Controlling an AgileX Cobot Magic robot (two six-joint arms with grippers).
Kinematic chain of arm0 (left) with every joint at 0, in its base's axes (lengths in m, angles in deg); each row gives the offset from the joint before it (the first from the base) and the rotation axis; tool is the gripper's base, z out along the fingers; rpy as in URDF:
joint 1: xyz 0 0 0.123 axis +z
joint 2: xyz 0 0 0 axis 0.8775 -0.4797 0
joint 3: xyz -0.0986 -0.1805 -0.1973 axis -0.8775 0.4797 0
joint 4: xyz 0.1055 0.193 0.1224 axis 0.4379 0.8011 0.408
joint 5: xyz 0 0 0 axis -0.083 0.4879 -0.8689
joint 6: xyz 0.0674 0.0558 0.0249 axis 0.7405 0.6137 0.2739
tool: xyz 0 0 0 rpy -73.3 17.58 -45.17
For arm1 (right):
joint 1: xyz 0 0 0.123 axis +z
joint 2: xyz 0 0 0 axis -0.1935 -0.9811 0
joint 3: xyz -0.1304 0.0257 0.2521 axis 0.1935 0.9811 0
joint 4: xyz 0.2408 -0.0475 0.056 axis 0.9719 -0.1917 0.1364
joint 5: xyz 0 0 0 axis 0.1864 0.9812 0.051
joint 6: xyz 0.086 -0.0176 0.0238 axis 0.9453 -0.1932 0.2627
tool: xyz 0 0 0 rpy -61.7 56.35 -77.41
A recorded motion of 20 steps. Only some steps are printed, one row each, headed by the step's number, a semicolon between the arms.
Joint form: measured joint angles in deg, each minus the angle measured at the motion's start. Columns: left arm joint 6, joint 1, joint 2, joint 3, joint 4, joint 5; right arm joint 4, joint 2, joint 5, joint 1, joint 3, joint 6.
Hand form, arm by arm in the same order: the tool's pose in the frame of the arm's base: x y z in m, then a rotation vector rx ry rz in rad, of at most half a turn. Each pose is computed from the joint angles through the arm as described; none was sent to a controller.
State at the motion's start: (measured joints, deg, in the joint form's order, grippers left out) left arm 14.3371 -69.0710 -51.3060 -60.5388 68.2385 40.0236; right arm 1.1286 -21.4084 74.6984 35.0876 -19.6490 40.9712
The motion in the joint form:
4: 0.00 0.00 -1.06 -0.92 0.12 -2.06; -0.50 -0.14 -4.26 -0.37 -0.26 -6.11
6: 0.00 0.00 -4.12 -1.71 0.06 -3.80; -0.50 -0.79 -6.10 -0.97 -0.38 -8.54
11: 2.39 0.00 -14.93 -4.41 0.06 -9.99; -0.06 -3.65 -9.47 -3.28 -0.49 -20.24
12: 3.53 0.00 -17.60 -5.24 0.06 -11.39; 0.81 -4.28 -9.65 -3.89 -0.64 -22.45
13: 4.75 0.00 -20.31 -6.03 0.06 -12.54; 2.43 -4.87 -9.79 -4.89 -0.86 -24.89
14: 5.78 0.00 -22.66 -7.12 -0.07 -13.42; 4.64 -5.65 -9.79 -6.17 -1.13 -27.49
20: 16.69 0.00 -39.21 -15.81 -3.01 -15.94; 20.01 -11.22 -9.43 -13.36 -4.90 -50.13
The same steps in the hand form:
4: -0.0035 -0.0048 0.2802 0.2678 2.0187 -0.0840; 0.2414 0.1107 0.3792 -0.4795 2.5343 0.2471
6: 0.0047 -0.0059 0.2865 0.2663 2.0282 -0.0854; 0.2476 0.1102 0.3784 -0.5130 2.5013 0.2314
11: 0.0375 -0.0100 0.3049 0.3036 2.0562 -0.0595; 0.2675 0.1065 0.3681 -0.7033 2.4322 0.1456
12: 0.0461 -0.0111 0.3093 0.3230 2.0609 -0.0473; 0.2711 0.1058 0.3660 -0.7327 2.4271 0.1452
13: 0.0550 -0.0122 0.3126 0.3450 2.0707 -0.0346; 0.2749 0.1040 0.3645 -0.7536 2.4217 0.1575
14: 0.0625 -0.0133 0.3173 0.3627 2.0742 -0.0265; 0.2795 0.1017 0.3623 -0.7689 2.4207 0.1804
20: 0.1190 -0.0242 0.3421 0.5571 2.1226 0.0168; 0.3116 0.0901 0.3574 -0.9717 2.2863 0.3127

